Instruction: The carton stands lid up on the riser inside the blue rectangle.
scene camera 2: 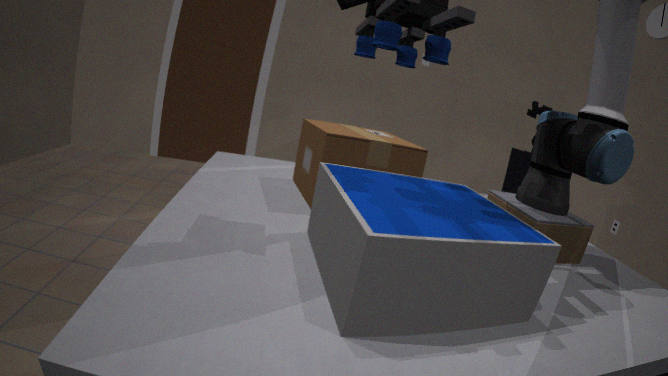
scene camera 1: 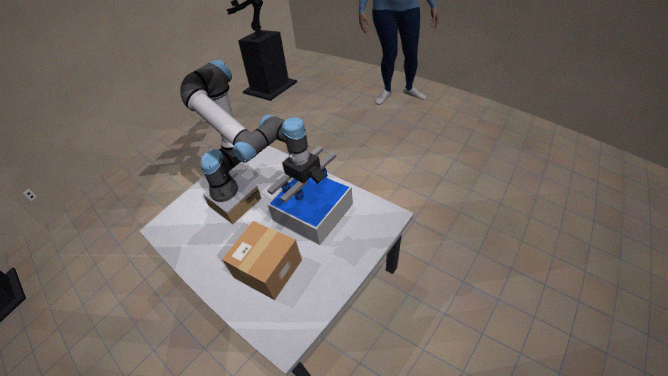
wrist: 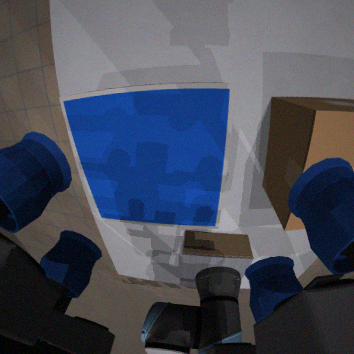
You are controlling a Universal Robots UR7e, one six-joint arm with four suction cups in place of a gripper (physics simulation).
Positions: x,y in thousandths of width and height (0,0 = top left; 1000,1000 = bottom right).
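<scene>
A brown carton is visible in scene camera 1 (393,688), in the wrist view (857,369) and in scene camera 2 (480,376).
</scene>
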